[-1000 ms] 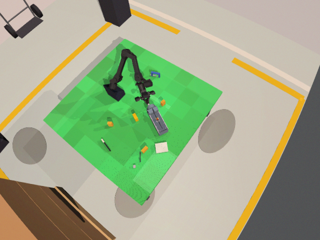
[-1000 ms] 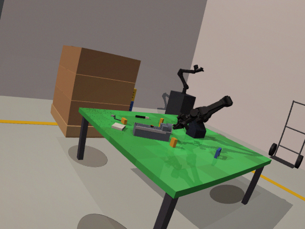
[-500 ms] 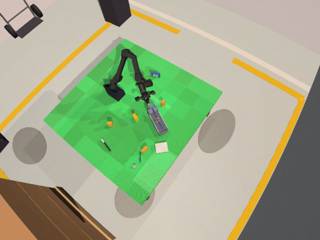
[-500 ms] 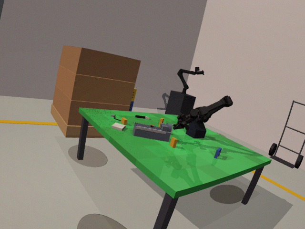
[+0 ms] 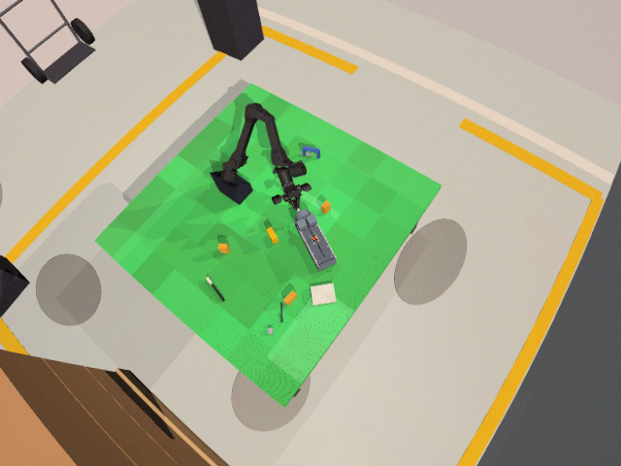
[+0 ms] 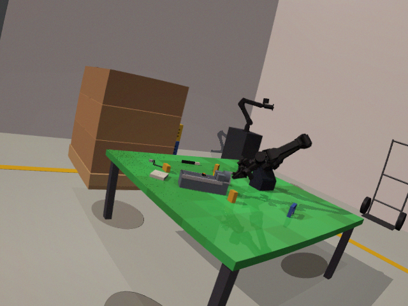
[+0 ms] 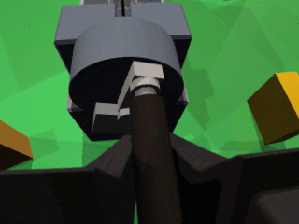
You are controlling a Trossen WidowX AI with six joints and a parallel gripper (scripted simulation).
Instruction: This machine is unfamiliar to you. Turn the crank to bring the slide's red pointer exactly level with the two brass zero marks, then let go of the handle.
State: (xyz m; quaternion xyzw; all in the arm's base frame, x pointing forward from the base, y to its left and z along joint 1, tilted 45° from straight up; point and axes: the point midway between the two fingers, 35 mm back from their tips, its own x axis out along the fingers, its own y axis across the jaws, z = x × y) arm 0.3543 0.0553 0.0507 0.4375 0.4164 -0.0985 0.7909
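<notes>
The dark handle is 10 mm behind my gripper tip, 10 mm to the left of it and 30 mm above it. The rest, counted from my gripper tip: blue bracket 170 mm behind, 340 mm to the left, 60 mm below; red pointer 150 mm ahead, 80 mm to the right, 10 mm below; white pad 310 mm ahead, 260 mm to the right, 80 mm below.
</notes>
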